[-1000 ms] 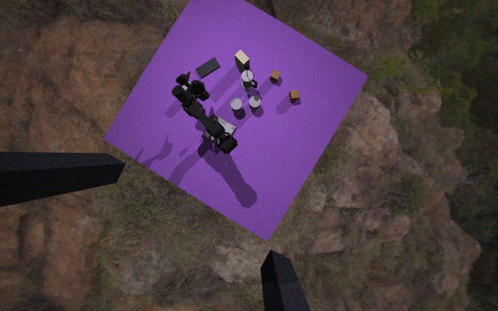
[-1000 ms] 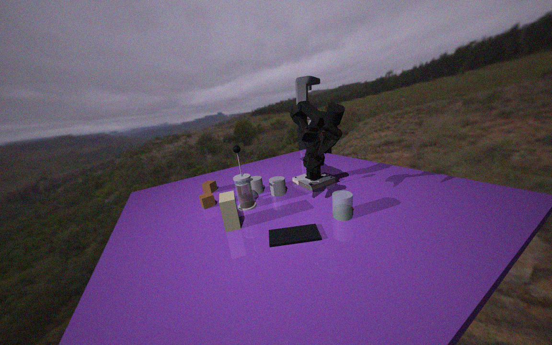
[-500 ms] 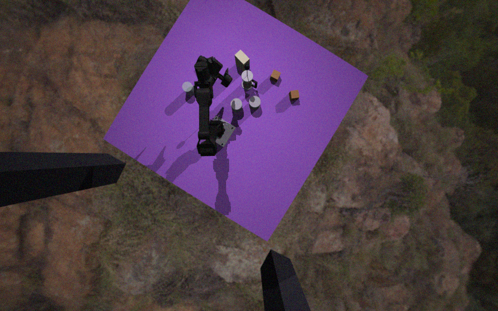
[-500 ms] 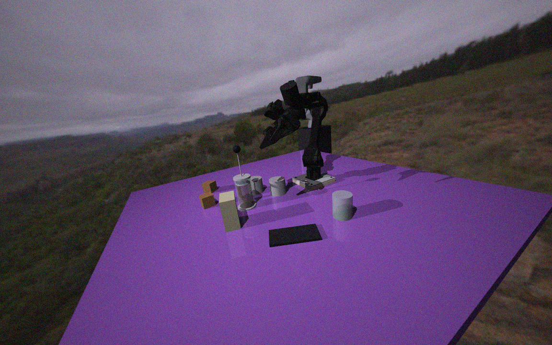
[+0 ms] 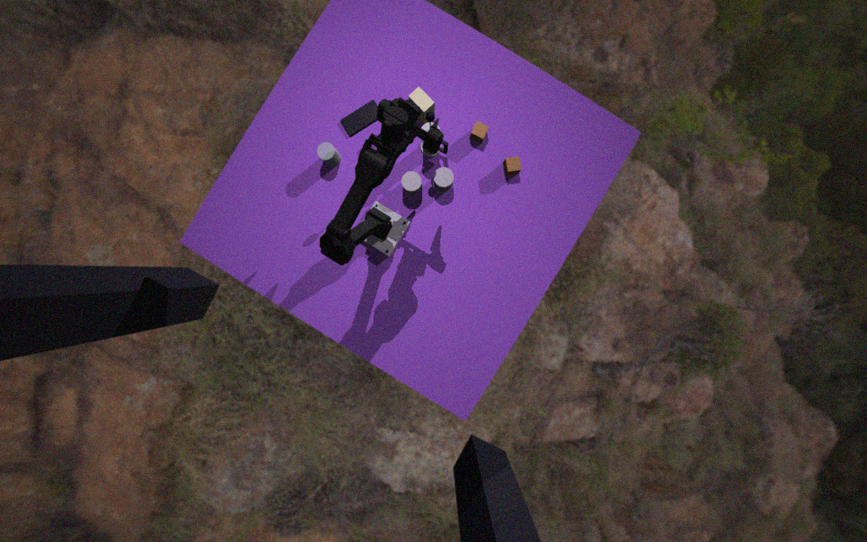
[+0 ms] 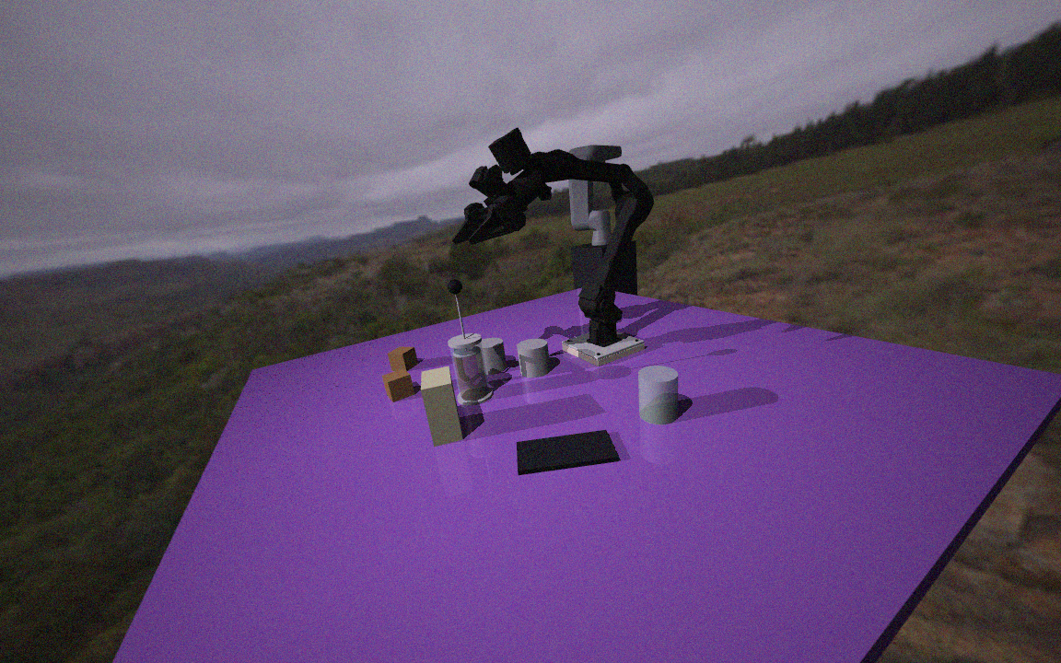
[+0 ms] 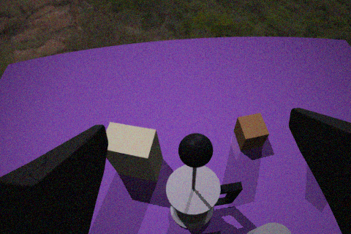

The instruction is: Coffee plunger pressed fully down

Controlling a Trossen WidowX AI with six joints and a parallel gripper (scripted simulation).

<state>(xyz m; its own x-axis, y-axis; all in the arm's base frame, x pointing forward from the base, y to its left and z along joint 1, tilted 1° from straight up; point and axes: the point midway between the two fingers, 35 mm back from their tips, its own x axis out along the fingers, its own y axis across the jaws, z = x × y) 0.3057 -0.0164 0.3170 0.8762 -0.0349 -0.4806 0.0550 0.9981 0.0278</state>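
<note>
Right now my gripper tip is 200 mm above the coffee press, 30 mm short of it and 20 mm to the left of it. From my gripper tip the other things lie so: flat black slab 320 mm below, 280 mm to the left; tall cream block 270 mm below, 120 mm ahead, 80 mm to the left.
</note>
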